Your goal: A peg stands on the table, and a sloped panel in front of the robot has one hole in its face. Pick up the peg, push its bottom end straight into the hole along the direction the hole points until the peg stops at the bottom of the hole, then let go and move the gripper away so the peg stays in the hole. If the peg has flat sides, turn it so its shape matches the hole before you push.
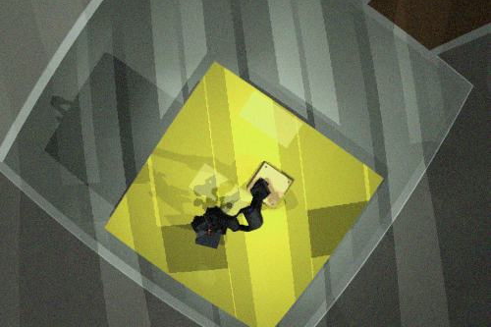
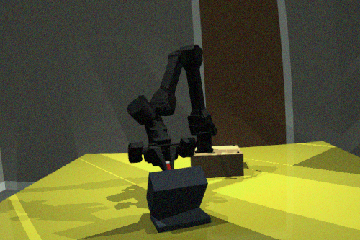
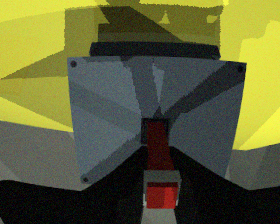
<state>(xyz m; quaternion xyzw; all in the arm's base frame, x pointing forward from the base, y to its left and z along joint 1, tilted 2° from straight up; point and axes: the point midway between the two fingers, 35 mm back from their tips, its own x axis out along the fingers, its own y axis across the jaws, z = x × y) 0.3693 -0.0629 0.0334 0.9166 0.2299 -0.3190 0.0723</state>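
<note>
Right now the grey sloped panel is 4 cm ahead of my gripper tip, 2 cm to the left of it and 4 cm below it. Round my gripper tip: square-sided peg: 1 cm behind, 1 cm to the right, 1 cm above.
</note>
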